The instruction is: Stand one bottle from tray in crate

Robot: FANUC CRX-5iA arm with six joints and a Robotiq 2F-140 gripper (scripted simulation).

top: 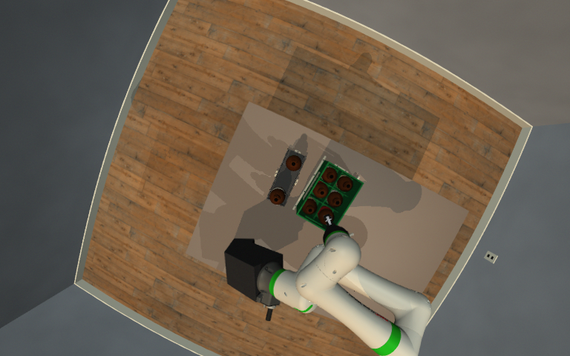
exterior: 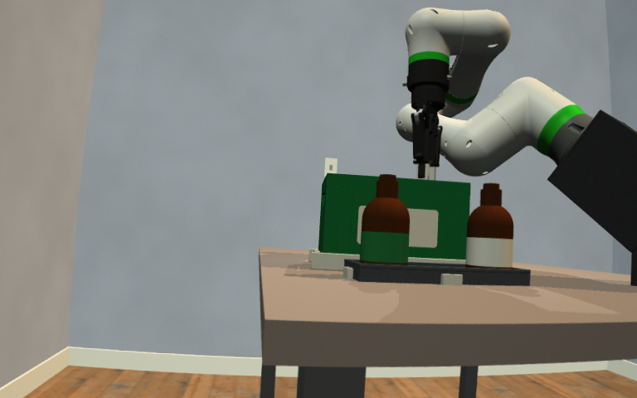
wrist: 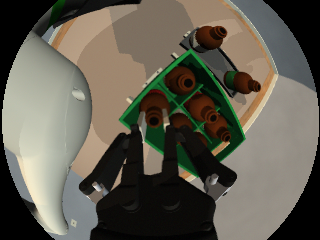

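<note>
Now: hand 10 cm short of the crate, 1 cm to the right of it and 11 cm above it. The rest, counted from my hand: dark tray: 13 cm ahead, 22 cm to the left, 18 cm below.
</note>
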